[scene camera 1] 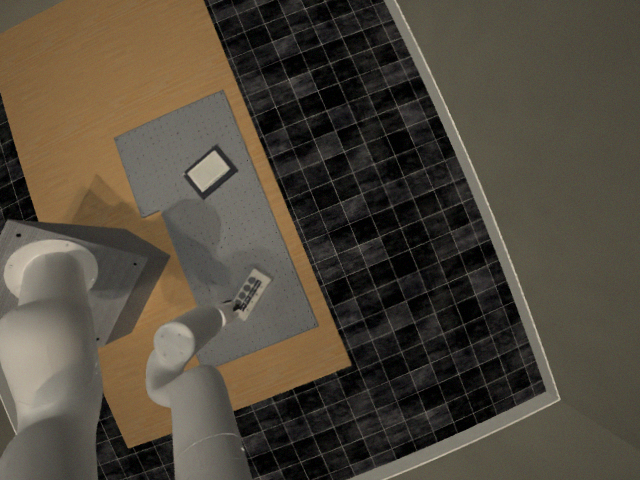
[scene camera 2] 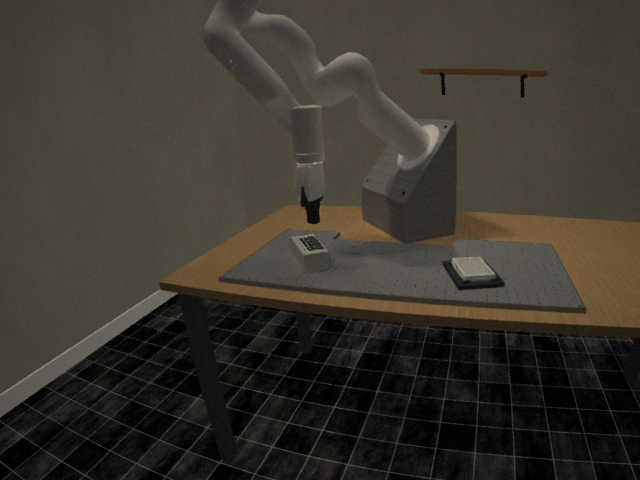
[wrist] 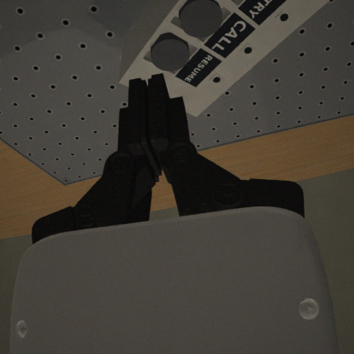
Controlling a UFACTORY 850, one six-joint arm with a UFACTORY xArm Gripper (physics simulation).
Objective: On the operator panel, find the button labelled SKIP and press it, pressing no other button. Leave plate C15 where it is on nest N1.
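The operator panel [scene camera 1: 263, 287] [scene camera 2: 316, 263] [wrist: 197, 104] is a pale box with a row of round dark buttons and dark labels. In the wrist view, the RESUME button [wrist: 170, 52] and the CALL button [wrist: 201, 18] show, with a label ending in "TRY" partly cut off at the top. The SKIP label is not readable in any view. My gripper [scene camera 1: 237, 307] [scene camera 2: 313, 222] [wrist: 153, 96] is shut and empty, pointing down above the panel's RESUME end, with a gap below the tips. Plate C15 [scene camera 1: 209, 171] [scene camera 2: 473, 268] lies on the dark nest N1 [scene camera 2: 483, 285].
The panel and nest stand on a grey perforated board [scene camera 1: 155, 155] [scene camera 2: 382, 279] on the wooden table [scene camera 1: 103, 67] [scene camera 2: 610, 268]. The arm's grey pedestal [scene camera 1: 116, 304] [scene camera 2: 429, 206] stands behind the board. A wall shelf [scene camera 2: 483, 72] hangs at the back.
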